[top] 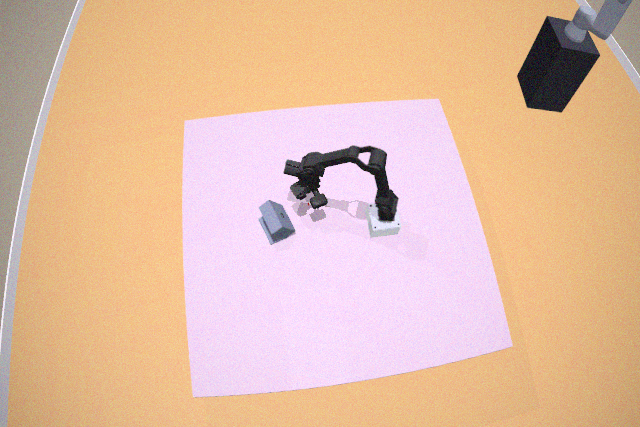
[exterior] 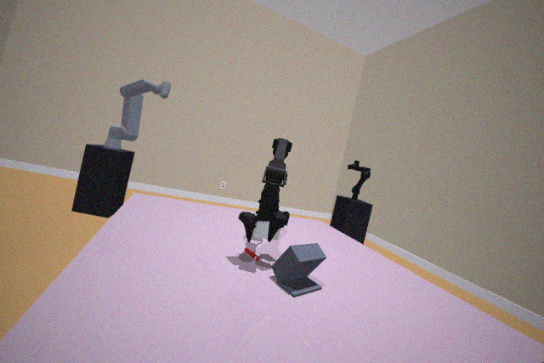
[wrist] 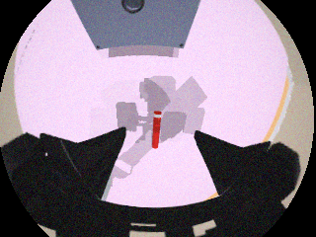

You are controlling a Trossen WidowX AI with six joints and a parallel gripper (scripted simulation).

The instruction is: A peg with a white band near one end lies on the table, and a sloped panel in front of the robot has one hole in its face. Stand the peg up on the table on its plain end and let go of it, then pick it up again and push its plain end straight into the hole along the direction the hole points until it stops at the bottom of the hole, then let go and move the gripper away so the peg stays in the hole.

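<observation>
Now: gripper tip 6 cm above the red peg and 1 cm past it. The rest, counted from my gripper tip: sloped panel 13 cm ahead, 11 cm to the left.
</observation>
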